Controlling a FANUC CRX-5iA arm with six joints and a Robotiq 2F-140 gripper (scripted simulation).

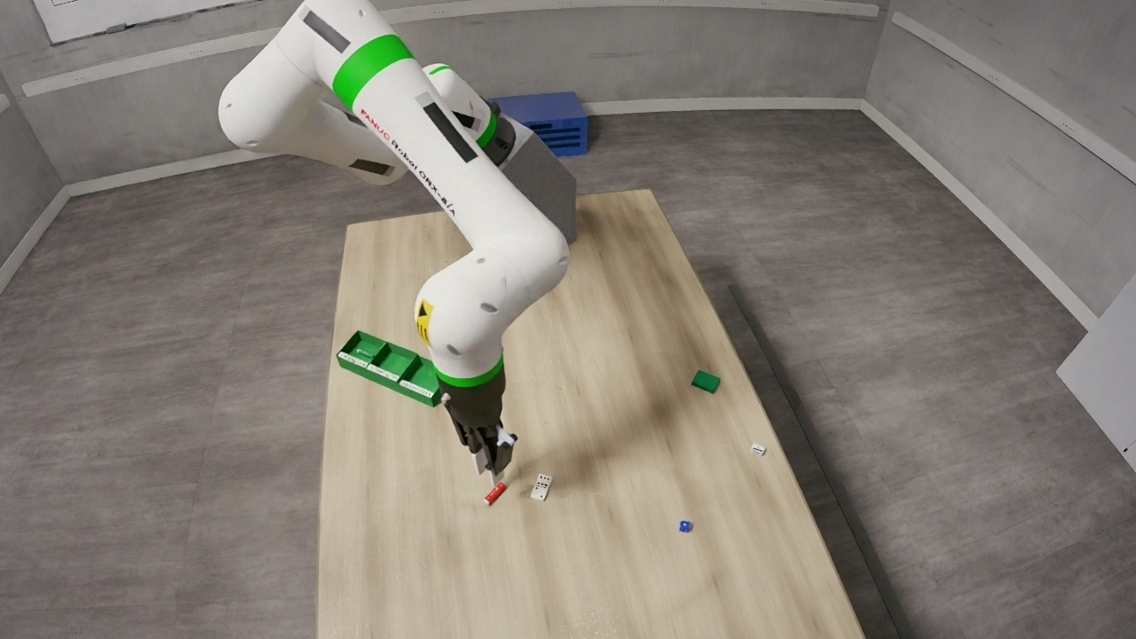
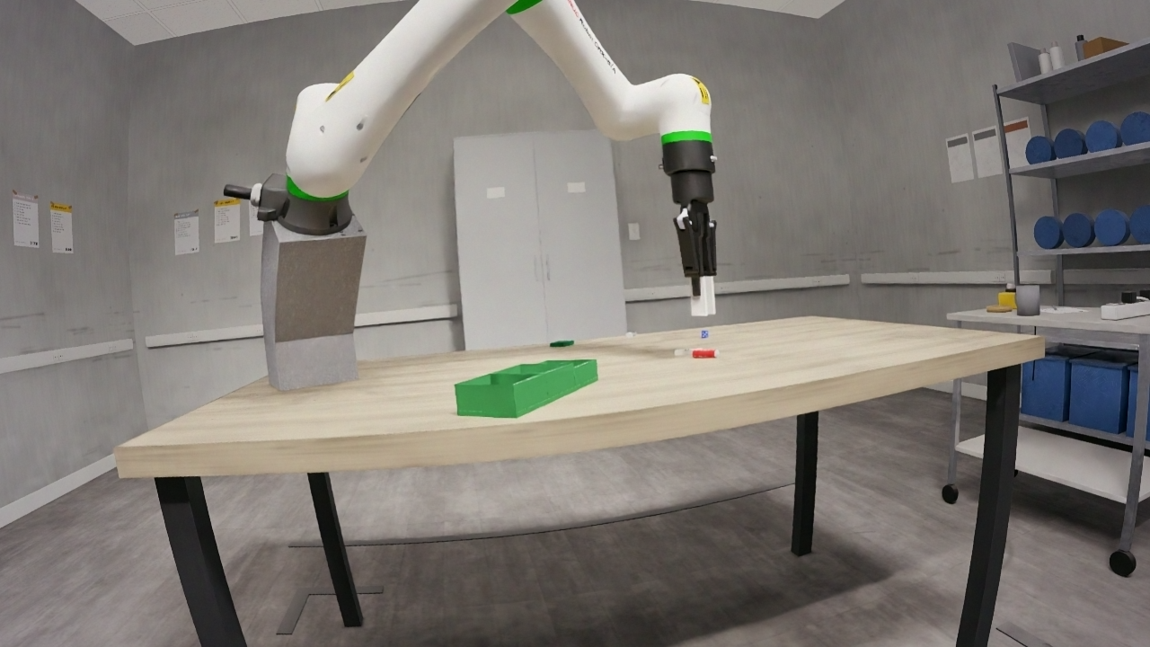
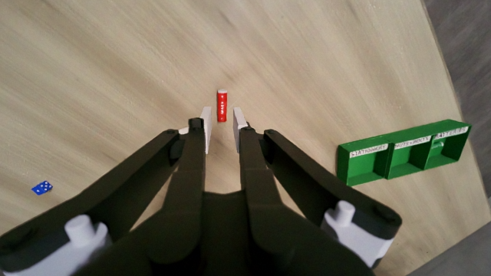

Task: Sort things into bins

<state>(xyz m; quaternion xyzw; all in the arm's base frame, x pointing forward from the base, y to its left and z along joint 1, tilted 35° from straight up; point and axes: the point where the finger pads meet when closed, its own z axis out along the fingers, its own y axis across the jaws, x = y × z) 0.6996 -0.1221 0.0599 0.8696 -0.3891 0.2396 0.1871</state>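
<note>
Now: hand 100 mm above the red stick-like piece. Round my hand: white domino (100 mm below, 90 mm to the left, 10 mm ahead); blue die (310 mm to the left, 160 mm ahead, 100 mm below); green three-compartment bin (340 mm behind, 150 mm to the right, 90 mm below).
</note>
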